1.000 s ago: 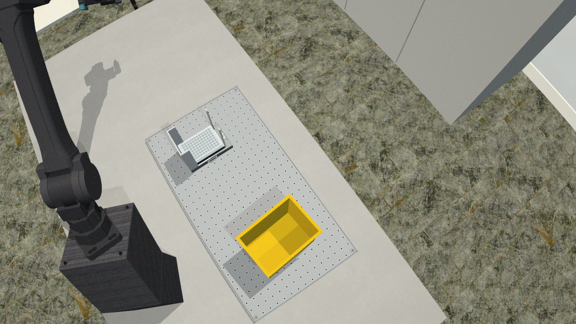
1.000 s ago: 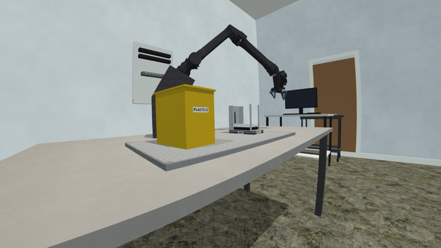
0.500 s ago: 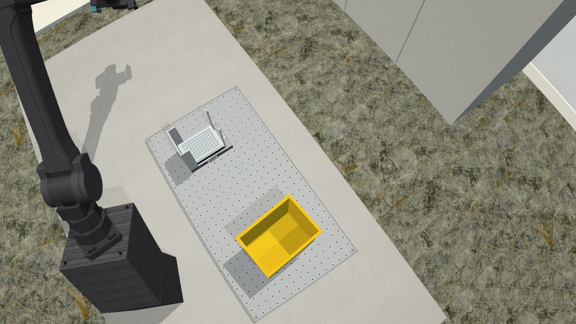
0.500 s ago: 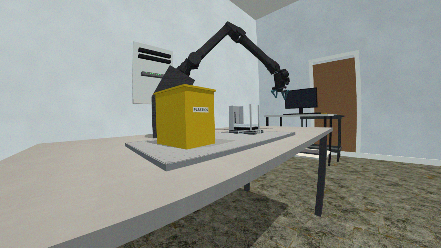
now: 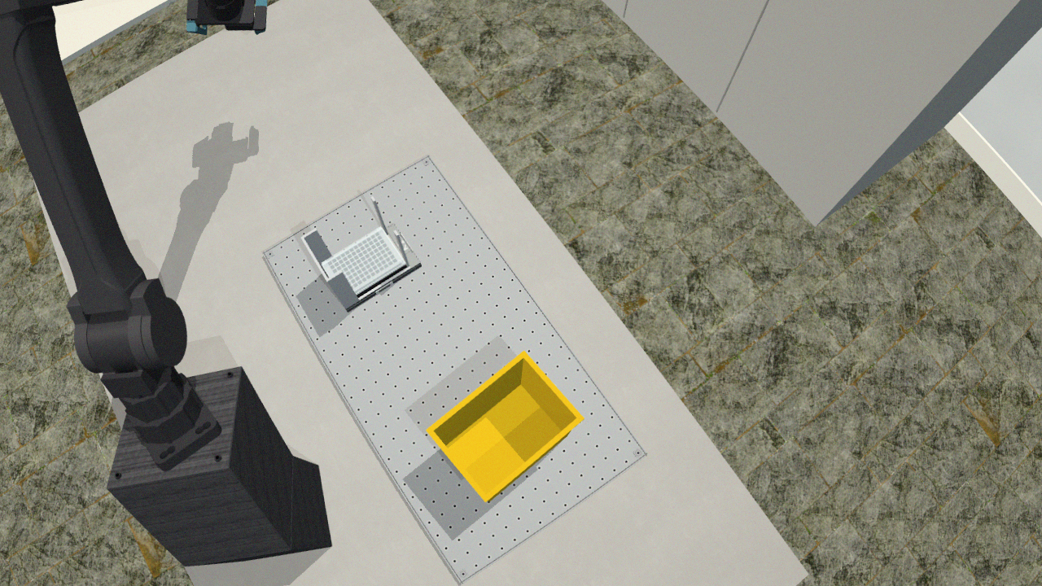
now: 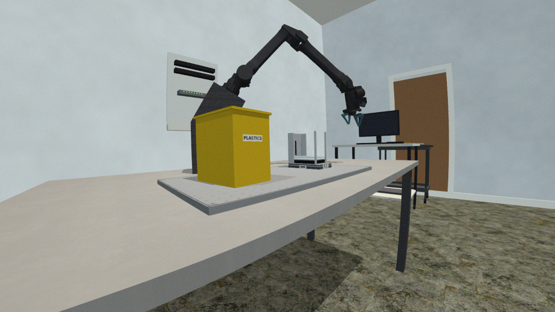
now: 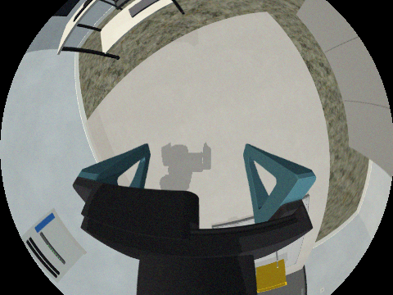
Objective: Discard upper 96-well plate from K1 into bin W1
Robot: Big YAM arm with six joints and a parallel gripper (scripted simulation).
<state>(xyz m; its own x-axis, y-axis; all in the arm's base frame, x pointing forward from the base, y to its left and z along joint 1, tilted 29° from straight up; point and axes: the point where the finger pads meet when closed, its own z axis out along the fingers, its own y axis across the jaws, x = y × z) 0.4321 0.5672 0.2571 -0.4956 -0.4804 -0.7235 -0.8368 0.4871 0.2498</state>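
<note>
My hand is 8 cm past the white 96-well plate, 47 cm to the left of it and 19 cm above it. The rest, counted from my hand: yellow plastics bin W1 (9 cm behind, 87 cm to the right, 14 cm below); black plate (8 cm behind, 47 cm to the right, 20 cm below).
</note>
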